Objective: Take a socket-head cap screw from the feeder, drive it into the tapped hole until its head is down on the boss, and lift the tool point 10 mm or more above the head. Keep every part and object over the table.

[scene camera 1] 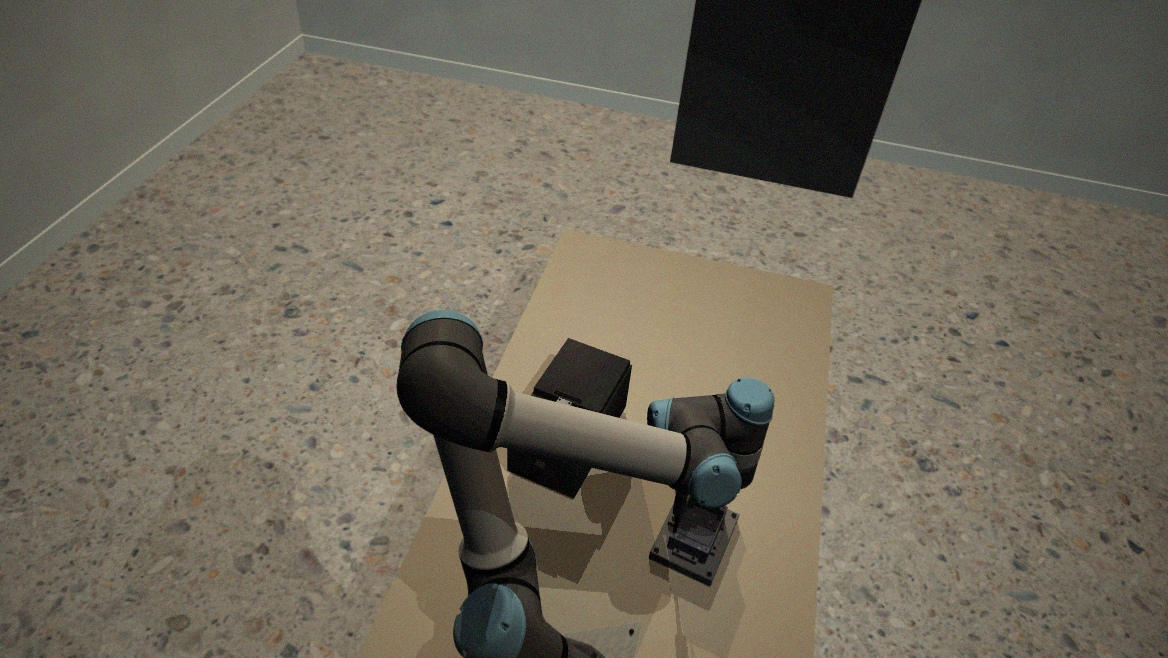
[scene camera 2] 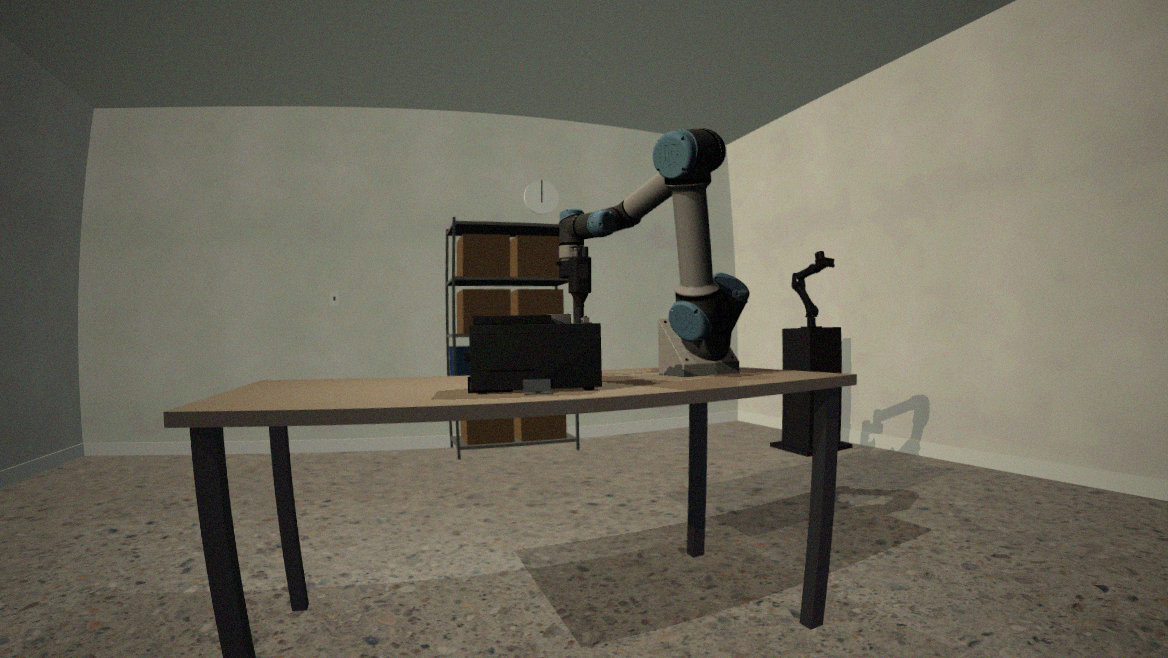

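Note:
The black feeder box (scene camera 1: pixel 581 371) (scene camera 2: pixel 535 355) stands on the table, partly under the forearm in scene camera 1. A dark fixture plate (scene camera 1: pixel 698 570) with a raised block (scene camera 1: pixel 694 541) lies to the right of the feeder, below the wrist. My gripper, a powered screwdriver (scene camera 2: pixel 578 308), points straight down. In scene camera 2 its lower end passes behind the feeder's top edge. In scene camera 1 the wrist covers most of it, above the back part of the fixture. The tool tip, the tapped hole and any screw at the tip are hidden, so I cannot tell whether it holds a screw.
The wooden table (scene camera 1: pixel 694 286) (scene camera 2: pixel 326 396) carries the feeder, fixture and robot base. My forearm (scene camera 1: pixel 592 441) passes over the feeder. A shelf rack (scene camera 2: pixel 490 282) with brown boxes stands behind the table. A black pedestal (scene camera 2: pixel 810 351) with a small dark arm stands at the right.

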